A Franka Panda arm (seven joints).
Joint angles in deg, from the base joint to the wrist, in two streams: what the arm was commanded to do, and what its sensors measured. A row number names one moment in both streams.
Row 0, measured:
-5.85, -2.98, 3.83, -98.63, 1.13, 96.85, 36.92
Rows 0 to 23, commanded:
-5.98, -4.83, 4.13, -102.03, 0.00, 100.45, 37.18
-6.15, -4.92, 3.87, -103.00, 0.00, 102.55, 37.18
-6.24, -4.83, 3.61, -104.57, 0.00, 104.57, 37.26
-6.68, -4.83, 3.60, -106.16, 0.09, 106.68, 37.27
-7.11, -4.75, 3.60, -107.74, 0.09, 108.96, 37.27
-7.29, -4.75, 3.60, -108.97, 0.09, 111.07, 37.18
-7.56, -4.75, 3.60, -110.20, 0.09, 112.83, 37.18
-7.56, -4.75, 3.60, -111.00, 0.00, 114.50, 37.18
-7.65, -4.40, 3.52, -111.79, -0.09, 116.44, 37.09
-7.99, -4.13, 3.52, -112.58, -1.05, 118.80, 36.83
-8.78, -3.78, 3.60, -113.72, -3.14, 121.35, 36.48
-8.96, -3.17, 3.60, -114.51, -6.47, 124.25, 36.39
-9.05, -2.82, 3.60, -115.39, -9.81, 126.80, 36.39
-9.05, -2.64, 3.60, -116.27, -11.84, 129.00, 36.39
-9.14, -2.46, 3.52, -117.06, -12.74, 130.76, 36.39
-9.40, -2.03, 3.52, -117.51, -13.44, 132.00, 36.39
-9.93, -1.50, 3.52, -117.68, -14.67, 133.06, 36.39
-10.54, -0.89, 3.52, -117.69, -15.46, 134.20, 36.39
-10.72, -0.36, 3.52, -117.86, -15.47, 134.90, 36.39
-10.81, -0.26, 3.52, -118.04, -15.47, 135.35, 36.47
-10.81, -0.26, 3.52, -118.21, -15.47, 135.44, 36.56
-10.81, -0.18, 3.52, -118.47, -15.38, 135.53, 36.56
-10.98, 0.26, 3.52, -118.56, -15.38, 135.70, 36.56
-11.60, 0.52, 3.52, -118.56, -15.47, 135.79, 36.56
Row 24, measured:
-10.52, 0.31, 3.28, -117.76, -14.36, 134.24, 36.93
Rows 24 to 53, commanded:
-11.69, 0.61, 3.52, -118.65, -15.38, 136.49, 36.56
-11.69, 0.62, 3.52, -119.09, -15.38, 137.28, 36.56
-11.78, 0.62, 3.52, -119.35, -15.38, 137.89, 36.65
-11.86, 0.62, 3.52, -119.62, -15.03, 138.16, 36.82
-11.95, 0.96, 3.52, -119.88, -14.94, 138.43, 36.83
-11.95, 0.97, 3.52, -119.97, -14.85, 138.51, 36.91
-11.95, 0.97, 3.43, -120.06, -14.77, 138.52, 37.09
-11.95, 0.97, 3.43, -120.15, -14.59, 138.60, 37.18
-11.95, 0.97, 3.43, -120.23, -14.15, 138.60, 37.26
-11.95, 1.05, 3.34, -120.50, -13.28, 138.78, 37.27
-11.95, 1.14, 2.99, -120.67, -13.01, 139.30, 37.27
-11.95, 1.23, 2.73, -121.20, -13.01, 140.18, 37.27
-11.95, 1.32, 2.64, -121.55, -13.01, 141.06, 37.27
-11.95, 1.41, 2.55, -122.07, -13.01, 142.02, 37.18
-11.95, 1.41, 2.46, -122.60, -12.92, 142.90, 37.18
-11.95, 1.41, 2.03, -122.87, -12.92, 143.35, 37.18
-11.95, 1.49, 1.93, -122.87, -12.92, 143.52, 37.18
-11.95, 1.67, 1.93, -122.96, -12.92, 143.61, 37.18
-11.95, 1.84, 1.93, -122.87, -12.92, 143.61, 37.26
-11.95, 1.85, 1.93, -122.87, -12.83, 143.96, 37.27
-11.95, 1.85, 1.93, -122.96, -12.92, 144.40, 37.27
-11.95, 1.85, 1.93, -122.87, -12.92, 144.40, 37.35
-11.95, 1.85, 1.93, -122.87, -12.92, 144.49, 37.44
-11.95, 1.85, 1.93, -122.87, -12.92, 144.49, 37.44
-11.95, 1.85, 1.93, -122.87, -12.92, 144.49, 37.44
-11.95, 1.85, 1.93, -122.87, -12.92, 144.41, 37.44
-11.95, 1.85, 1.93, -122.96, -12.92, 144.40, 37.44
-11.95, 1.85, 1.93, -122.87, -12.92, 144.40, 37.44
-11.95, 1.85, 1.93, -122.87, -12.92, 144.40, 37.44
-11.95, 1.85, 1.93, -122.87, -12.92, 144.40, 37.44
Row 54, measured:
-11.81, 1.76, 1.97, -122.51, -13.56, 142.98, 37.24
